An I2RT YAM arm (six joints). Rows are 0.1 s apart.
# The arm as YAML. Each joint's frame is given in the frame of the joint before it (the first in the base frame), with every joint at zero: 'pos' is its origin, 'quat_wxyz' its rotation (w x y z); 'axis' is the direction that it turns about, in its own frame. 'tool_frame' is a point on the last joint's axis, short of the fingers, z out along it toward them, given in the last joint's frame.
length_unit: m
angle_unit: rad
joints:
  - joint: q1
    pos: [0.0, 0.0, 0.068]
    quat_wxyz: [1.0, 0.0, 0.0, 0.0]
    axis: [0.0, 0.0, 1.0]
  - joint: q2
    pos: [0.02, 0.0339, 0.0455]
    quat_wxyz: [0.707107, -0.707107, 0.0, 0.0]
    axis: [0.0, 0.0, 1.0]
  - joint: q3
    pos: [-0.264, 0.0, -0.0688]
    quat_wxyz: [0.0, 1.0, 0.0, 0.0]
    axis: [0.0, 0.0, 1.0]
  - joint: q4
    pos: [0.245, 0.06, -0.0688]
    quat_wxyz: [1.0, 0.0, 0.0, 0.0]
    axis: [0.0, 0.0, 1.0]
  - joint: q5
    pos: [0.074, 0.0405, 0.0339]
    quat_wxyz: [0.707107, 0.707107, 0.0, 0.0]
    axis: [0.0, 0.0, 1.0]
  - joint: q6
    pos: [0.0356, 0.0, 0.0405]
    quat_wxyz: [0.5, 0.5, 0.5, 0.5]
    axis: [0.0, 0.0, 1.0]
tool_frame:
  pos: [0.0, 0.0, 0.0]
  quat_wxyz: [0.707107, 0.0, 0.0, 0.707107]
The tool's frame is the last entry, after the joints.
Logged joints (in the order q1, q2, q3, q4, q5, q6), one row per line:
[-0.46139, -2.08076, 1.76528, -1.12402, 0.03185, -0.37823]
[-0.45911, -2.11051, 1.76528, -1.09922, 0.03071, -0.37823]
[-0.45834, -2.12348, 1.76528, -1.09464, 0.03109, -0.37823]
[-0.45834, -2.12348, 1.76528, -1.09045, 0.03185, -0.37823]
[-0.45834, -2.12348, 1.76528, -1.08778, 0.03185, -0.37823]
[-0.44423, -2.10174, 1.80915, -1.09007, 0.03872, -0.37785]
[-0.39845, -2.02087, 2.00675, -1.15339, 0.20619, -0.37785]
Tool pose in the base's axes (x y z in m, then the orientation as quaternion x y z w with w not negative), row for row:
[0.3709, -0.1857, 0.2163, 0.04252, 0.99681, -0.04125, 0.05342]
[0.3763, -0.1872, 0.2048, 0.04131, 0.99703, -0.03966, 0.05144]
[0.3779, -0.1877, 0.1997, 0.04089, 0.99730, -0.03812, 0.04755]
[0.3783, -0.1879, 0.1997, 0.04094, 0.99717, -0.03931, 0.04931]
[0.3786, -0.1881, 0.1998, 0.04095, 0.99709, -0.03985, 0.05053]
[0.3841, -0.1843, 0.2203, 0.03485, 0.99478, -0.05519, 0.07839]
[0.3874, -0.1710, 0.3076, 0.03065, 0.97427, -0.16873, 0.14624]
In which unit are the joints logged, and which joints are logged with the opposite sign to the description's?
The joints are logged in radians. Opposite sign: q2.
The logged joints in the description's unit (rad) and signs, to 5 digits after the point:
[-0.46139, 2.08076, 1.76528, -1.12402, 0.03185, -0.37823]
[-0.45911, 2.11051, 1.76528, -1.09922, 0.03071, -0.37823]
[-0.45834, 2.12348, 1.76528, -1.09464, 0.03109, -0.37823]
[-0.45834, 2.12348, 1.76528, -1.09045, 0.03185, -0.37823]
[-0.45834, 2.12348, 1.76528, -1.08778, 0.03185, -0.37823]
[-0.44423, 2.10174, 1.80915, -1.09007, 0.03872, -0.37785]
[-0.39845, 2.02087, 2.00675, -1.15339, 0.20619, -0.37785]

